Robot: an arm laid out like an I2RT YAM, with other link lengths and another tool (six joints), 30 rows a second.
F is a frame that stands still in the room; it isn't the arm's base.
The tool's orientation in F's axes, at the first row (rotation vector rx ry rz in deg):
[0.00, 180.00, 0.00]
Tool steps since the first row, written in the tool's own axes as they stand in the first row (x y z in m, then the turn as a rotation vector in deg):
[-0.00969, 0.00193, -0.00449, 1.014, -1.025, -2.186]
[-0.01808, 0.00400, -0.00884, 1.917, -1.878, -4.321]
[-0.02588, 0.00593, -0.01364, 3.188, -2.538, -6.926]
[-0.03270, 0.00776, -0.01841, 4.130, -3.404, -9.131]
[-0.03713, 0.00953, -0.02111, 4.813, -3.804, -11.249]
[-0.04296, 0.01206, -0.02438, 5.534, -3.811, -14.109]
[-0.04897, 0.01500, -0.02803, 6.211, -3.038, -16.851]
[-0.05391, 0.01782, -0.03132, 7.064, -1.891, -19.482]
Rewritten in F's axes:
[0.00969, 0.00193, 0.00449, -1.014, -1.025, 2.186]
[0.01808, 0.00400, 0.00884, -1.917, -1.878, 4.321]
[0.02588, 0.00593, 0.01364, -3.188, -2.538, 6.926]
[0.03270, 0.00776, 0.01841, -4.130, -3.404, 9.131]
[0.03713, 0.00953, 0.02111, -4.813, -3.804, 11.249]
[0.04296, 0.01206, 0.02438, -5.534, -3.811, 14.109]
[0.04897, 0.01500, 0.02803, -6.211, -3.038, 16.851]
[0.05391, 0.01782, 0.03132, -7.064, -1.891, 19.482]

